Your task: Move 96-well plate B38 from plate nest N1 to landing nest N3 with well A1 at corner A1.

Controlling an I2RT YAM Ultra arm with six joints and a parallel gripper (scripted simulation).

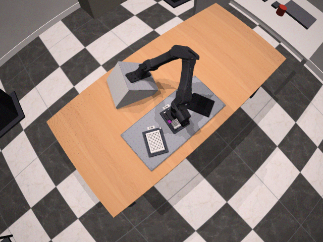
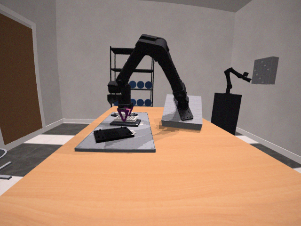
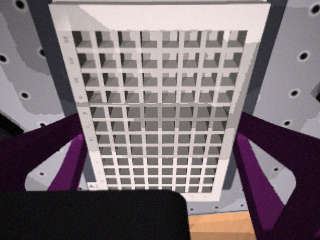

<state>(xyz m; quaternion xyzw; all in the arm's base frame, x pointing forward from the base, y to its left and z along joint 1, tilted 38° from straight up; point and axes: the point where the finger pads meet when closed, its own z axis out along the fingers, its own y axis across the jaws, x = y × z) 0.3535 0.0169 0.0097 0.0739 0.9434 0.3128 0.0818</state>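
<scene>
The dark landing nest N3 lies 2 cm below my hand. Also, from my hand: black plate nest N1: 3 cm ahead, 19 cm to the left, 2 cm below; N2 label: 5 cm behind, 15 cm to the right, 3 cm below; N1 label: 6 cm behind, 15 cm to the left, 3 cm below.
</scene>
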